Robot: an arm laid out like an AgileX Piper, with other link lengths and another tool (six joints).
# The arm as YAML. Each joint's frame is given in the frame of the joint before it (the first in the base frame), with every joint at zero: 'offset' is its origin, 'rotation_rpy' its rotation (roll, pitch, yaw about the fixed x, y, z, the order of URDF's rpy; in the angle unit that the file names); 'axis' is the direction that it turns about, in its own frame. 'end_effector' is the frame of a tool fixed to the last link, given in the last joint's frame.
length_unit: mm
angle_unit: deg
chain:
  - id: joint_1
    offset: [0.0, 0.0, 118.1]
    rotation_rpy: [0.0, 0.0, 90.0]
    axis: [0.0, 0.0, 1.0]
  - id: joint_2
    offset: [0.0, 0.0, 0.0]
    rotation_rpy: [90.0, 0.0, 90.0]
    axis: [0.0, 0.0, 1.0]
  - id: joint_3
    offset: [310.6, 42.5, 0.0]
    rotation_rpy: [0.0, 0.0, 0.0]
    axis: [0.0, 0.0, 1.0]
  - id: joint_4
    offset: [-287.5, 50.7, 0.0]
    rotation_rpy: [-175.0, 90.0, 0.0]
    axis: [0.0, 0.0, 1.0]
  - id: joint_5
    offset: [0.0, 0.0, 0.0]
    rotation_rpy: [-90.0, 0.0, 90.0]
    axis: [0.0, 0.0, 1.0]
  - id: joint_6
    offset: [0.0, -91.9, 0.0]
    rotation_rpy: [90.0, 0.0, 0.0]
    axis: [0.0, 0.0, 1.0]
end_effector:
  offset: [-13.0, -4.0, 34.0]
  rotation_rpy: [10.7, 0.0, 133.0]
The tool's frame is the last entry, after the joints.
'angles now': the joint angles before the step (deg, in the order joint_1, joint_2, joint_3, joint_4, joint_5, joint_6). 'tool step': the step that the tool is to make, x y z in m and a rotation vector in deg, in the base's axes. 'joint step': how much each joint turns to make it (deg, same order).
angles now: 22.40 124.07 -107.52 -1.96 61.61 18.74
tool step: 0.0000 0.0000 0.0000 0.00 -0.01 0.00
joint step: 0.00 0.00 0.01 0.00 -0.01 0.00
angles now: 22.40 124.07 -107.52 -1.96 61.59 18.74
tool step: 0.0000 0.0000 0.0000 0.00 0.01 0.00
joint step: 0.00 0.00 -0.01 0.00 0.01 0.00
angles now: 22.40 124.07 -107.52 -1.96 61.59 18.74
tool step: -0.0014 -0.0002 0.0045 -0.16 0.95 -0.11
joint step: 0.00 0.00 -1.05 0.23 1.99 0.00
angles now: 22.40 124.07 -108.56 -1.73 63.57 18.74
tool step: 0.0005 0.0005 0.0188 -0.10 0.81 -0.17
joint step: 0.00 0.26 -4.27 0.24 4.80 0.00
